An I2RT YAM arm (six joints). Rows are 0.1 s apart.
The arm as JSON. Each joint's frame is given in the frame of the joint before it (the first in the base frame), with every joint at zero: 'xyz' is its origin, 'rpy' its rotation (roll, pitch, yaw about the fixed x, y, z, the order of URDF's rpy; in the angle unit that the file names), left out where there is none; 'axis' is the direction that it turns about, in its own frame. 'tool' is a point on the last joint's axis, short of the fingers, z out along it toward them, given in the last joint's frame.
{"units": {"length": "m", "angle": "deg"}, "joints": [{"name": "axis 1", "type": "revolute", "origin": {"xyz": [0.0, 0.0, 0.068]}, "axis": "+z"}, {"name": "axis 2", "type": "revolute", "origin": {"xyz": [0.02, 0.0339, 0.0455]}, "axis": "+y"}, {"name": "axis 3", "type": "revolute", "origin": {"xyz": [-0.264, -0.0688, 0.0]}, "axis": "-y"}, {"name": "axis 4", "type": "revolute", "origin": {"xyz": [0.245, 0.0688, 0.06]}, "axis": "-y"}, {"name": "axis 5", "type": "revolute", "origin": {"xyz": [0.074, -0.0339, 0.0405]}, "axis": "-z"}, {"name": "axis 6", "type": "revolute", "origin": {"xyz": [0.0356, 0.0, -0.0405]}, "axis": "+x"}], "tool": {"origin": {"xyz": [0.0, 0.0, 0.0], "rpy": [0.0, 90.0, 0.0]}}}
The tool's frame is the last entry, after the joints.
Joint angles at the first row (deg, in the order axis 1, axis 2, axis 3, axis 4, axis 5, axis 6):
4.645, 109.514, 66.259, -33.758, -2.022, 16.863
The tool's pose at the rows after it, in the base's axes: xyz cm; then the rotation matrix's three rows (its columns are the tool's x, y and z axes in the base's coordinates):
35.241, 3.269, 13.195; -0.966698, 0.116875, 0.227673; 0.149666, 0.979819, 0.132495; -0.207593, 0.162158, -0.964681
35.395, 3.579, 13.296; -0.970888, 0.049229, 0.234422; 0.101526, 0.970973, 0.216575; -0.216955, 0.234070, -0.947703
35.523, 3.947, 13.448; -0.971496, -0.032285, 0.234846; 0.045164, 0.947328, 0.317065; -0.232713, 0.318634, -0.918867
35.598, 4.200, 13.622; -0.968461, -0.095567, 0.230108; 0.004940, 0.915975, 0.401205; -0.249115, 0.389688, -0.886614
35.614, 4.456, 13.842; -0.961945, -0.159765, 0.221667; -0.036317, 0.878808, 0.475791; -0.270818, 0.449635, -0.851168
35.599, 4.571, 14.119; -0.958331, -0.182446, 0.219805; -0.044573, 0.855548, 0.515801; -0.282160, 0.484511, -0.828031
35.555, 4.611, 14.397; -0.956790, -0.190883, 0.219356; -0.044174, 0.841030, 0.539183; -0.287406, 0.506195, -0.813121
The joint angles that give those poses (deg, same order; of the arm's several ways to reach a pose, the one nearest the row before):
4.645, 109.515, 66.259, -32.905, -6.524, 13.235
4.645, 109.515, 66.280, -31.921, -11.355, 10.568
4.645, 109.515, 66.326, -31.026, -17.278, 7.443
4.557, 109.493, 66.390, -30.479, -22.436, 5.081
4.535, 109.383, 66.435, -30.152, -27.179, 2.568
4.491, 109.056, 66.435, -29.977, -29.802, 2.021
4.426, 108.662, 66.435, -30.022, -31.376, 2.000

